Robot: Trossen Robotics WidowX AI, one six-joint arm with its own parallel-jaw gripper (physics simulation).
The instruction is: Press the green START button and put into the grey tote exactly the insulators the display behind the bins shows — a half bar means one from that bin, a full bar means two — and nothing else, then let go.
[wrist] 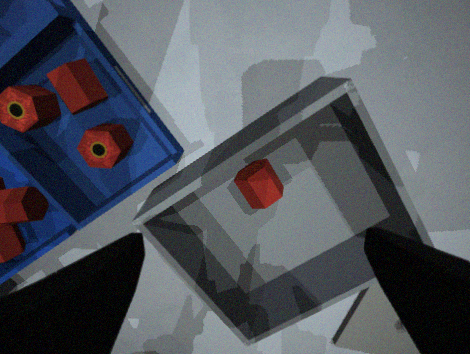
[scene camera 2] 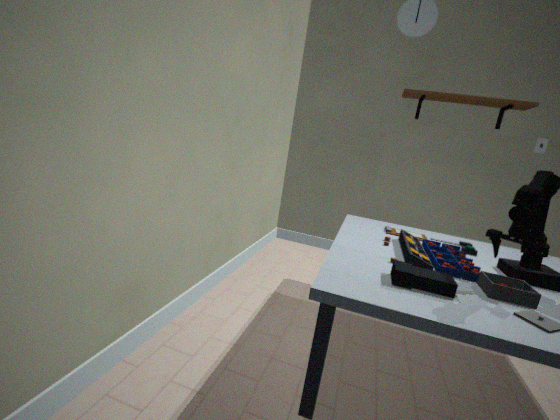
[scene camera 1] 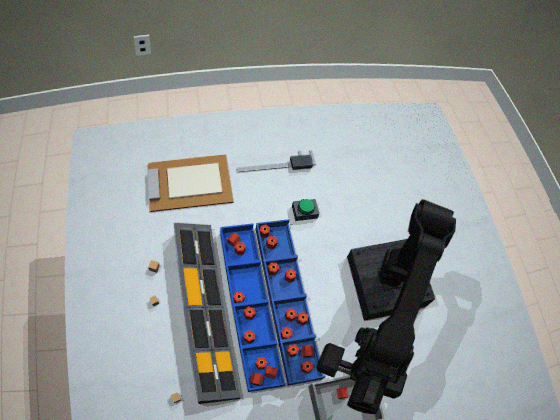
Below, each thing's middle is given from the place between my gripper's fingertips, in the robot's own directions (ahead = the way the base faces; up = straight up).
Labels:
Now: hand 50 mm to the right of the grey tote (scene camera 2: 519,292) and 90 mm above it. Round my hand: brown board with pad (scene camera 1: 201,181): 310 mm ahead, 620 mm to the right, 110 mm below.

